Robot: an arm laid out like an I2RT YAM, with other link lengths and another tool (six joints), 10 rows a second.
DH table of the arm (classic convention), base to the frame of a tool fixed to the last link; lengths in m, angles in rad. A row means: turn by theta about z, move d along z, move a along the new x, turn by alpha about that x. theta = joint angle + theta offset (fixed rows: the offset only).
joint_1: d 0.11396, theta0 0, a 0.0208, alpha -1.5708
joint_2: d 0, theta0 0, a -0.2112, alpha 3.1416
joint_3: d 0, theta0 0.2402, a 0.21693, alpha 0
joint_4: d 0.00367, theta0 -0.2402, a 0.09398, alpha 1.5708
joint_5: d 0.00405, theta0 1.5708, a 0, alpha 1.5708
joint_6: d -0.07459, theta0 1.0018, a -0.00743, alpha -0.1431
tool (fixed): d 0.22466, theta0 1.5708, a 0, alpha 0
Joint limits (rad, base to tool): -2.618..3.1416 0..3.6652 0..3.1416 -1.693..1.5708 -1.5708..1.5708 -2.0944..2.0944
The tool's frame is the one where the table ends.
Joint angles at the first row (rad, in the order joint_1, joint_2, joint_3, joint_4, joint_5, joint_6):
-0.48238, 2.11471, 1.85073, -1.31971, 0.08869, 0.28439
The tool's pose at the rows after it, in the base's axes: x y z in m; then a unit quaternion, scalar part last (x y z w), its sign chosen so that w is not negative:
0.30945 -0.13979 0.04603 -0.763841 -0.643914 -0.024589 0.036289
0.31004 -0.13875 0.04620 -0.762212 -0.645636 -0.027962 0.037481
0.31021 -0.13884 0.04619 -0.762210 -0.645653 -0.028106 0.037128
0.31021 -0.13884 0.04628 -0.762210 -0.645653 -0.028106 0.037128
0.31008 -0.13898 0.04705 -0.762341 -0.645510 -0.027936 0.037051
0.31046 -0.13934 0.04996 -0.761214 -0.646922 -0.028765 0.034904
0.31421 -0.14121 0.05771 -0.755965 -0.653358 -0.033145 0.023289
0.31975 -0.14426 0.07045 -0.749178 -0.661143 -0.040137 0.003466
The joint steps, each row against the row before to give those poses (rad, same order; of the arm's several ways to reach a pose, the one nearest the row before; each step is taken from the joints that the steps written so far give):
0.00002, 0.00000, -0.00001, 0.00839, -0.02556, -0.02936
0.00036, -0.00001, 0.00001, 0.00076, -0.00724, -0.00421
0.00000, 0.00004, 0.00003, 0.00076, 0.00000, -0.00001
0.00000, -0.00001, 0.00040, -0.00041, 0.00000, 0.00000
-0.00038, -0.00041, 0.00298, -0.00339, 0.00038, 0.00001
-0.00038, -0.00344, 0.00841, -0.00689, 0.00000, -0.00382
0.00039, -0.00913, 0.02254, -0.00534, 0.00000, -0.01525
0.00000, -0.01757, 0.03199, -0.00569, 0.00038, -0.01907

